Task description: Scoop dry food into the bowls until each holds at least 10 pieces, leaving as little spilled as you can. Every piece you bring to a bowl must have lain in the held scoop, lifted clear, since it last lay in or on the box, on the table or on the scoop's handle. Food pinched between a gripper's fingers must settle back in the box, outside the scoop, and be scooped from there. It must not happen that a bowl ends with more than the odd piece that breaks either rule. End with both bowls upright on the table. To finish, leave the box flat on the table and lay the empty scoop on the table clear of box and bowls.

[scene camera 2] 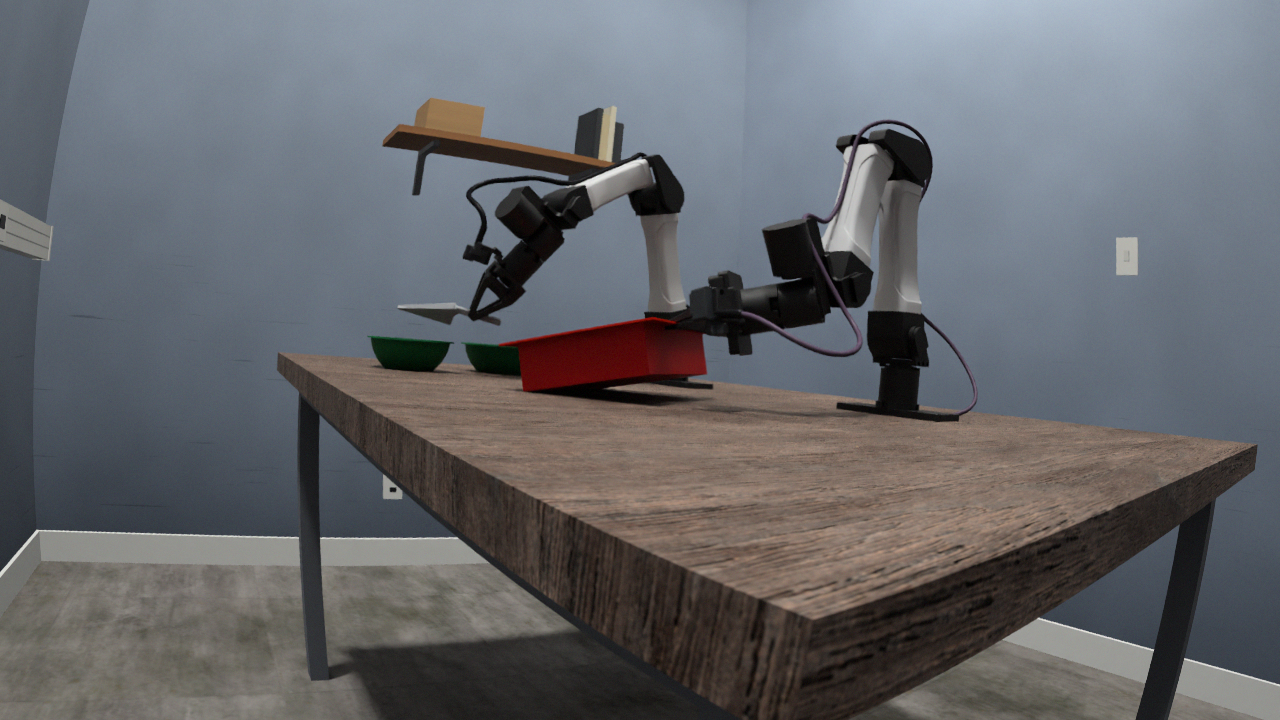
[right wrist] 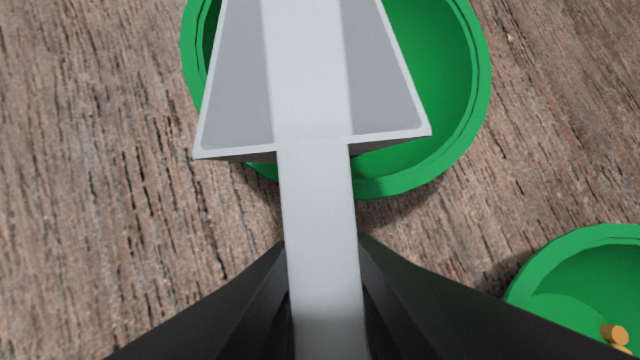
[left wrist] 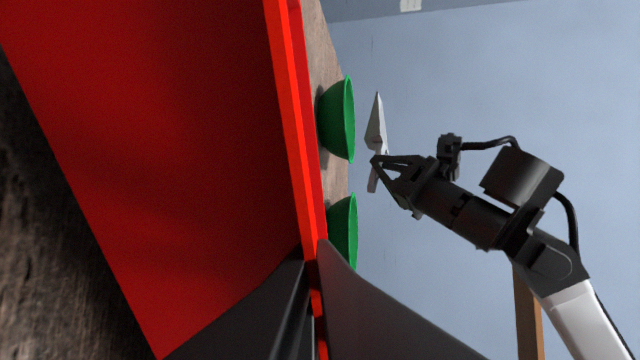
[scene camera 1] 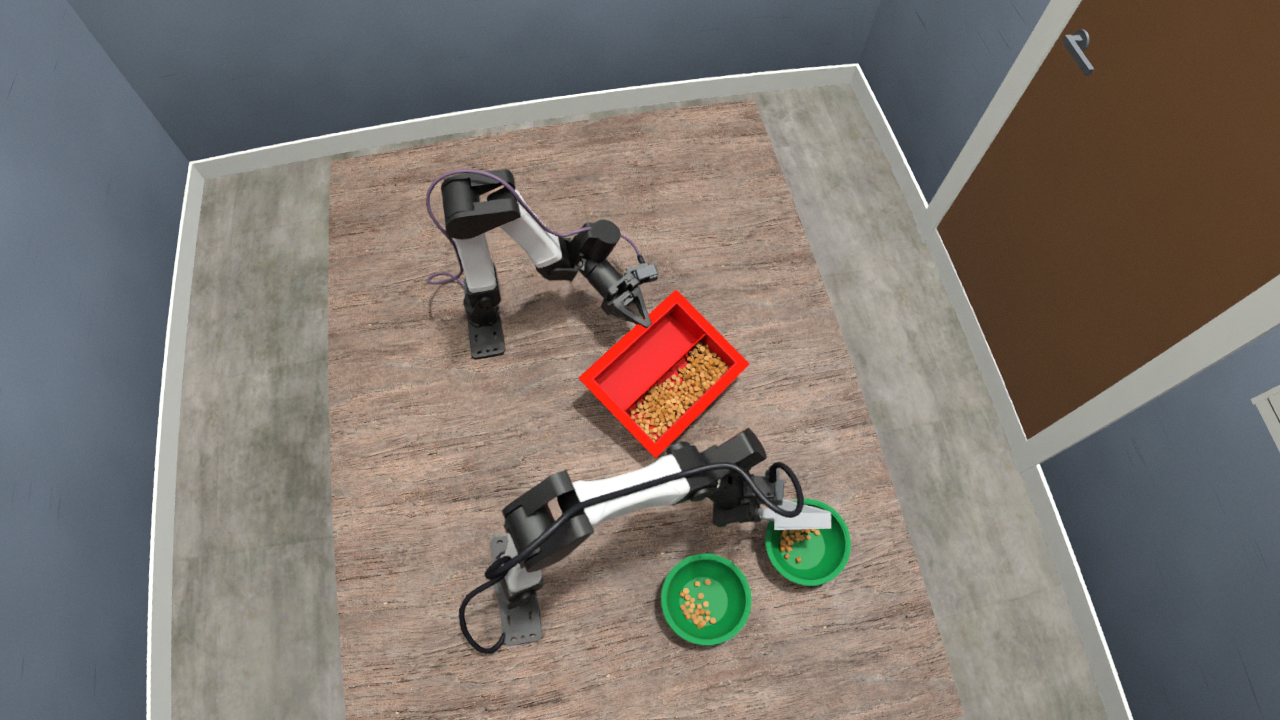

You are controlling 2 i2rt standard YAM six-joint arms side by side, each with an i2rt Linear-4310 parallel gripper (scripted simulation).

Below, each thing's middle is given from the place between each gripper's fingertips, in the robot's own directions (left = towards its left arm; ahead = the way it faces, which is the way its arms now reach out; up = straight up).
Labels:
Now: right hand [scene camera 2: 470, 318] 50 mm short of the grey scoop [scene camera 2: 444, 312] and 10 mm to the left of it. Round my right hand: red box [scene camera 2: 639, 351]: 310 mm to the left, 100 mm behind, 40 mm below.
Now: the red box 10 cm to the right of my left hand [scene camera 1: 649, 326], 4 cm below it and 2 cm ahead of it. From my left hand the other things lie so: grey scoop: 42 cm to the right, 16 cm ahead.

